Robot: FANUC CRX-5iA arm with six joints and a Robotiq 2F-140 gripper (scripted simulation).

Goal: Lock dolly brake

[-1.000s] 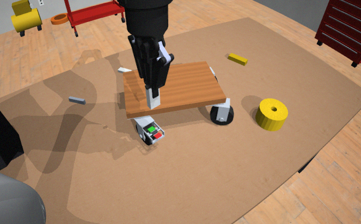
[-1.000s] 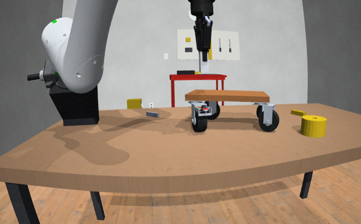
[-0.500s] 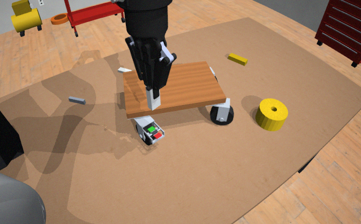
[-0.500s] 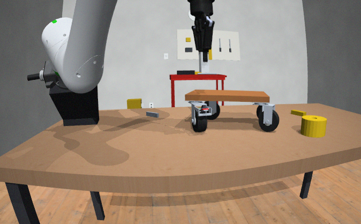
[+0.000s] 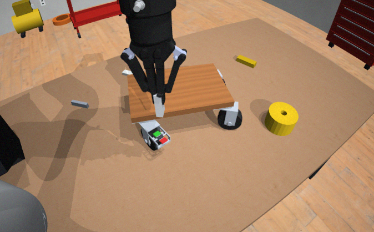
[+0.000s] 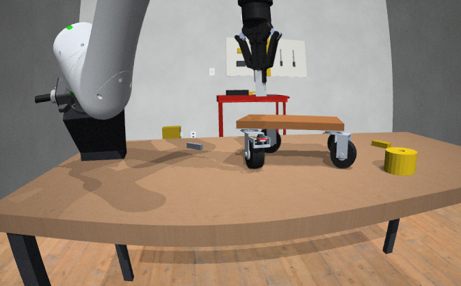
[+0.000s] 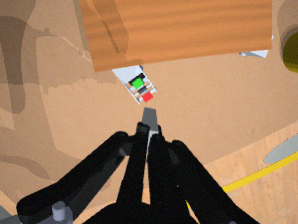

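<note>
Now: the brake pedal 1 cm to the left of my hand and 14 cm below it. Also, from my hand: white wedge: 13 cm ahead, 42 cm to the left, 22 cm below; then grey block: 11 cm behind, 39 cm to the left, 22 cm below; then yellow cylinder: 38 cm ahead, 16 cm to the right, 20 cm below.
</note>
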